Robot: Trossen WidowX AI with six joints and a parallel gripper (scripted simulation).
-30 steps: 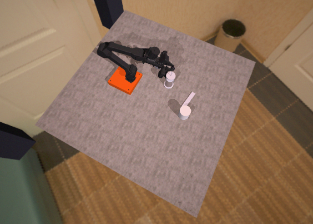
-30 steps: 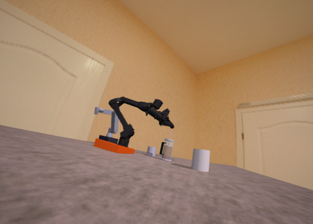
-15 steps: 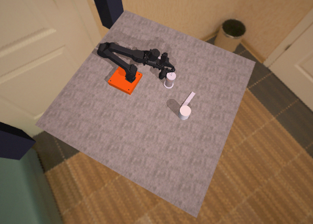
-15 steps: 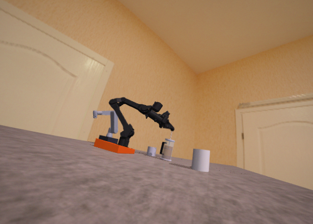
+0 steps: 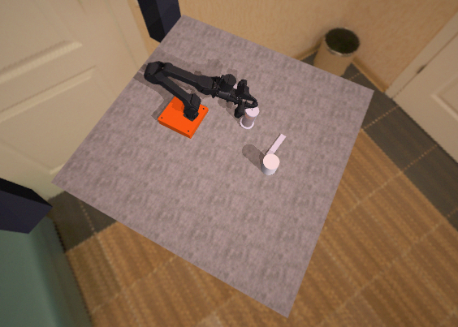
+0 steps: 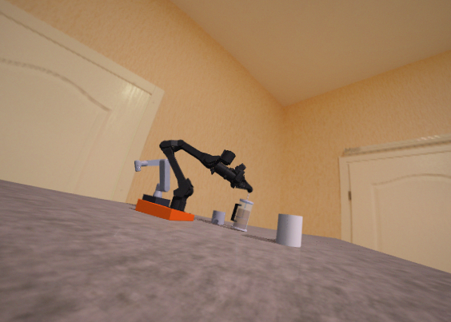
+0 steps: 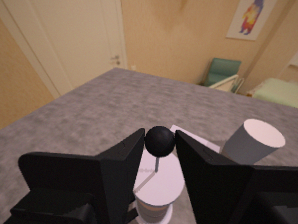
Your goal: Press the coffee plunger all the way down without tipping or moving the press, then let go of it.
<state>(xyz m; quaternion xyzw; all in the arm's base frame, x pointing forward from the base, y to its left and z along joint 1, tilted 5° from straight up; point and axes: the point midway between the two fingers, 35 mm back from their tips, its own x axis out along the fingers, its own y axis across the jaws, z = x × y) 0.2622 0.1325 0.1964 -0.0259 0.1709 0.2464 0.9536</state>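
The coffee press is 100 mm below my gripper tip and 30 mm behind it.
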